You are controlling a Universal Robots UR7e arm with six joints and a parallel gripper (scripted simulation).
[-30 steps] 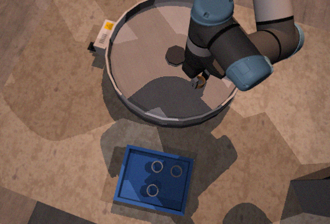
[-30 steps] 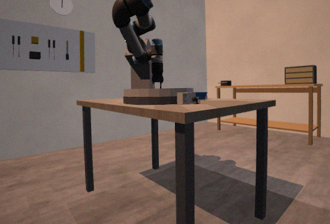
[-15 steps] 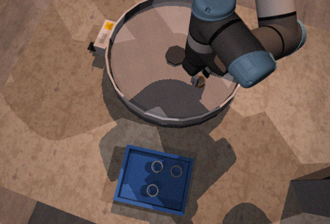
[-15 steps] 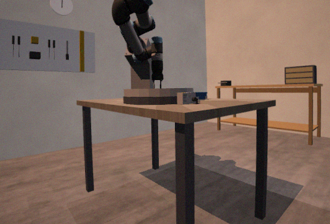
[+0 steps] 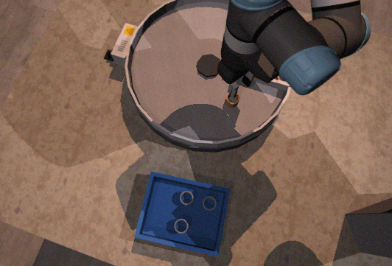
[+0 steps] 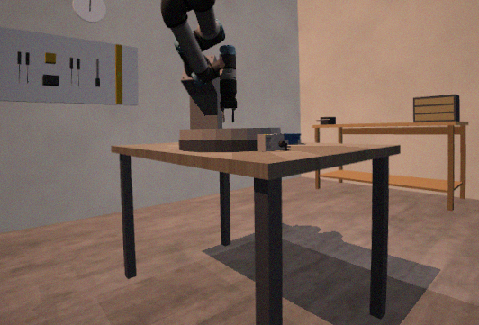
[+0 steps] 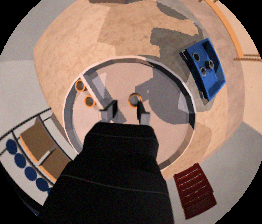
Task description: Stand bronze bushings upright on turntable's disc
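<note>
Now: hand 70 mm short of the turntable disc, 80 mm to the left of it and 80 mm above it. Also, from my hand: blue crate 100 mm ahead, 290 mm to the left, 100 mm below.
</note>
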